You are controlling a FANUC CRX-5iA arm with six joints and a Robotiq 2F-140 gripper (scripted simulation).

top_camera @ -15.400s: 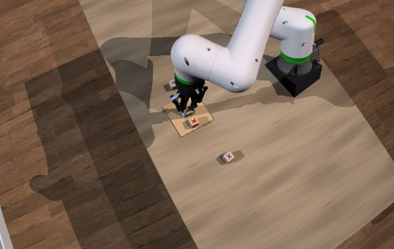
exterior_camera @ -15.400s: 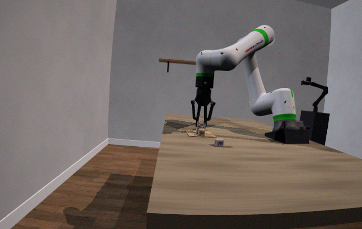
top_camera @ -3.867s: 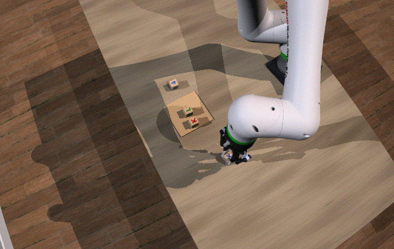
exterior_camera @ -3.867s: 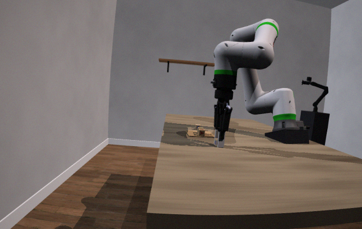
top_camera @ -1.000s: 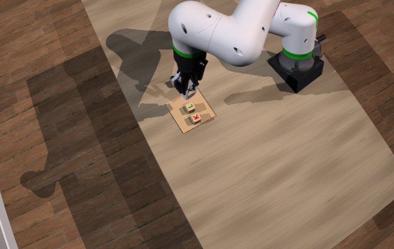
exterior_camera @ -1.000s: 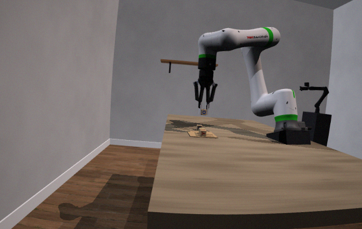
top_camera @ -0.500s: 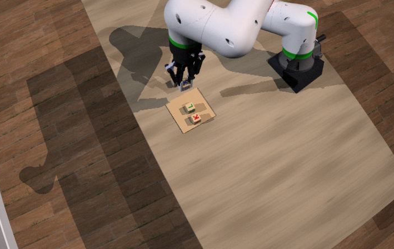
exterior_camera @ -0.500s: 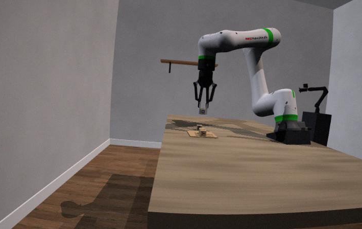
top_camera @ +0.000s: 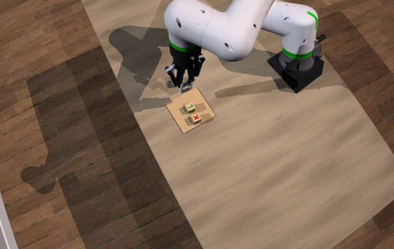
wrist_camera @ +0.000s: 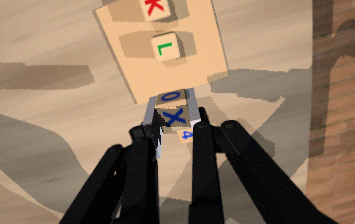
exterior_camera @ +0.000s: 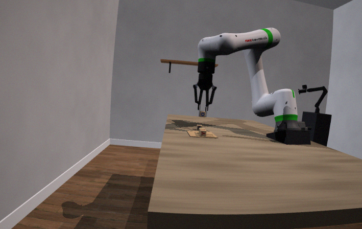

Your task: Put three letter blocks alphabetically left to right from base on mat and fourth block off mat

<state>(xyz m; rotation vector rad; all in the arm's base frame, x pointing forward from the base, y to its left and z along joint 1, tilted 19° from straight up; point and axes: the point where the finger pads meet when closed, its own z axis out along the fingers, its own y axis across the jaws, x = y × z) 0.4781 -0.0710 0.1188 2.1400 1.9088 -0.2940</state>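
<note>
Now: the L block 1 cm ahead of my hand, 5 cm to the left of it and 10 cm below it. Round my hand: 4 block (1 cm behind, 8 cm to the right, 11 cm below); then tan mat (1 cm ahead, 5 cm to the left, 12 cm below); then X block (2 cm below).
</note>
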